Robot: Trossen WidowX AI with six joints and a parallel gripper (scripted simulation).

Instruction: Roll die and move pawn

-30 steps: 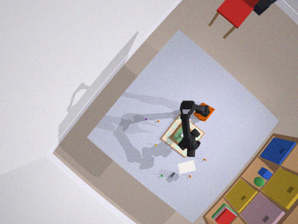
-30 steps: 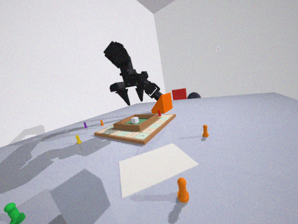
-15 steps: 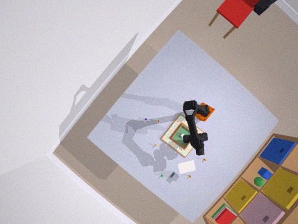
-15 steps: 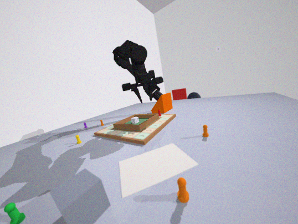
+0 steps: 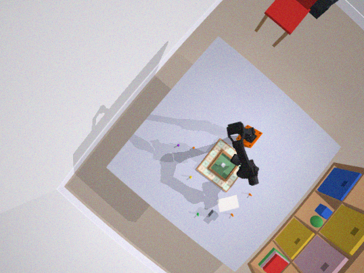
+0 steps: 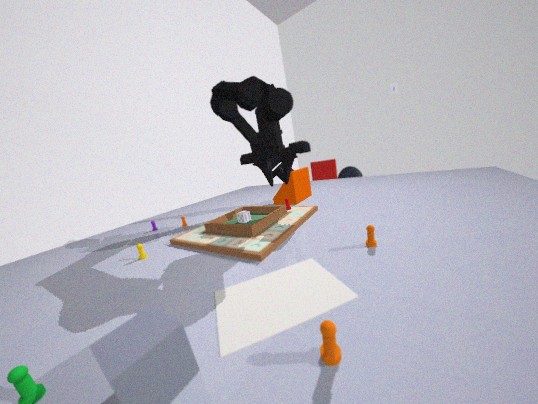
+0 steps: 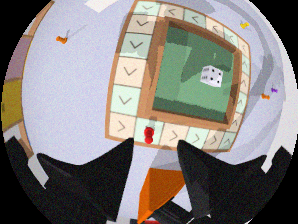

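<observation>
Now: gripper tip 6 cm above the red pawn and 3 cm past it. Round my gripper tip: white die 9 cm ahead, 7 cm to the right, 6 cm below; then dice tray 9 cm ahead, 8 cm below, 6 cm to the right; then white card 28 cm ahead, 17 cm to the left, 9 cm below.
</observation>
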